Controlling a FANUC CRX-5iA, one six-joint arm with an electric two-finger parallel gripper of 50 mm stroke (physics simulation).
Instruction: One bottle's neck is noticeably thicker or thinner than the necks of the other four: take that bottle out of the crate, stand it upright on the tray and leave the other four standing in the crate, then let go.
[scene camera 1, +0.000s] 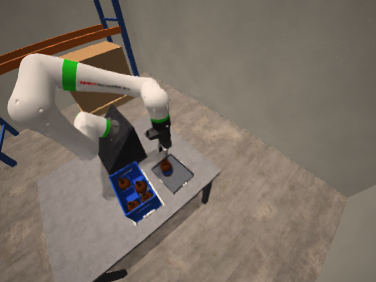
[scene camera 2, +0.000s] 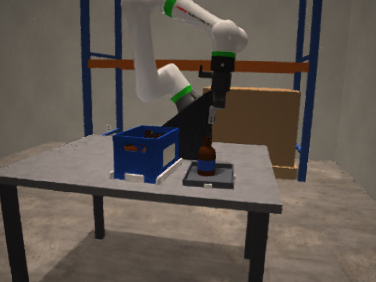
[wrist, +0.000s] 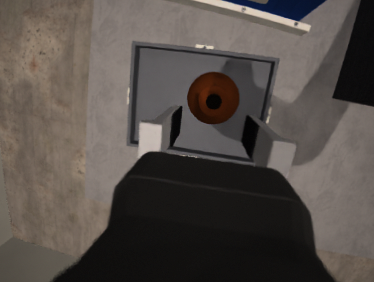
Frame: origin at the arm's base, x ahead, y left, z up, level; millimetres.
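Where they show: gripper, between the fingertips: (scene camera 1: 163, 153) (scene camera 2: 211, 122) (wrist: 212, 124); arm's base, origin of its link: (scene camera 1: 113, 130) (scene camera 2: 190, 105).
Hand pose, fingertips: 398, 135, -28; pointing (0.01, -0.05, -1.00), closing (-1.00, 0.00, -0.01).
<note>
Each offset is from my fingertips to the top centre of the thing, as dx, dy, dz. "spot": to the spot under its first point. Level surfaces: height alone.
A brown bottle {+0, -13, -63} (scene camera 1: 166, 169) (scene camera 2: 206, 161) (wrist: 220, 90) with a blue label stands upright on the grey tray (scene camera 1: 175, 186) (scene camera 2: 226, 179) (wrist: 157, 80). In the wrist view the mouth of its neck shows from above. My gripper (scene camera 1: 166, 153) (scene camera 2: 211, 123) (wrist: 212, 124) is open and empty, just above the bottle, with its fingers apart from the neck. Several other brown bottles, among them one at the back left (scene camera 1: 124, 183) and one beside it {+5, -220, -60} (scene camera 1: 140, 187), stand in the blue crate {+2, -260, -47} (scene camera 1: 142, 213) (scene camera 2: 136, 164) (wrist: 295, 7); their lower parts are hidden by its walls.
The crate stands beside the tray on the grey table {dz -223} (scene camera 1: 80, 215) (scene camera 2: 65, 165) (wrist: 107, 165), with white locating strips {spot: +35, -160, -206} (scene camera 2: 170, 171) (wrist: 250, 12) along its base. The black robot pedestal (scene camera 1: 125, 150) (scene camera 2: 190, 135) stands behind them. A shelf rack (scene camera 2: 308, 100) and a large cardboard box (scene camera 2: 260, 120) are further back.
</note>
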